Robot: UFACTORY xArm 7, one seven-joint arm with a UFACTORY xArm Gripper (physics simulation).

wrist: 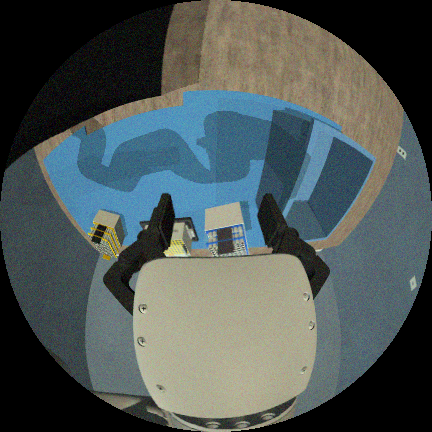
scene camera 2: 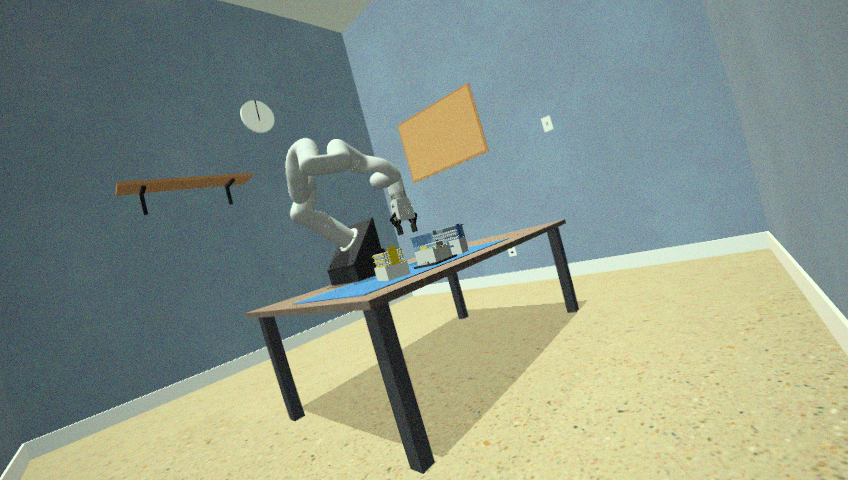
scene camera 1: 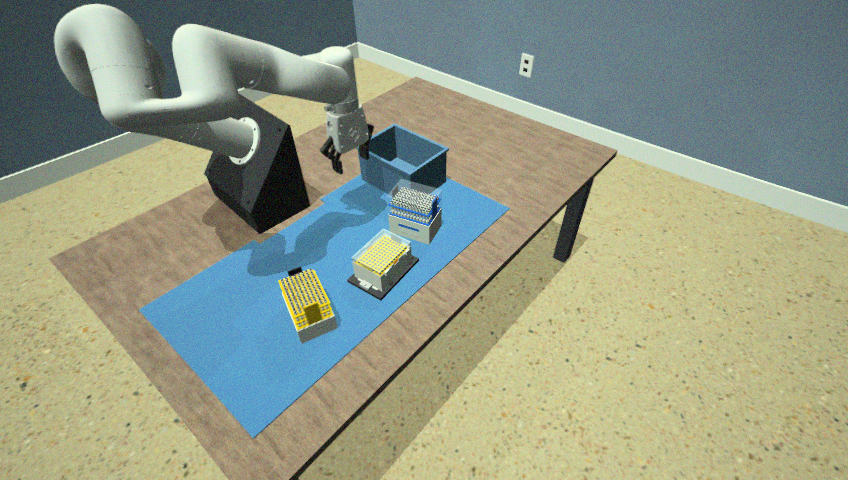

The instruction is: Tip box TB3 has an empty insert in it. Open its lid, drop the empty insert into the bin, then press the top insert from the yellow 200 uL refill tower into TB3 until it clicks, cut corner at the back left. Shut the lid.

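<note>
The tip box, taken as TB3, is pale with a yellow insert under a clear lid that looks shut; its label is not readable. It sits in a dark holder. The yellow refill tower stands on the mat beside it, its stacked inserts showing. The blue-grey bin stands at the mat's far end; its inside is partly visible. My gripper is open and empty, above the table beside the bin, between it and the arm's base.
A blue tip tower in a pale box stands between the tip box and the bin, with a clear cover around its top. The dark arm base stands at the table's back. A blue mat lies on the wooden table.
</note>
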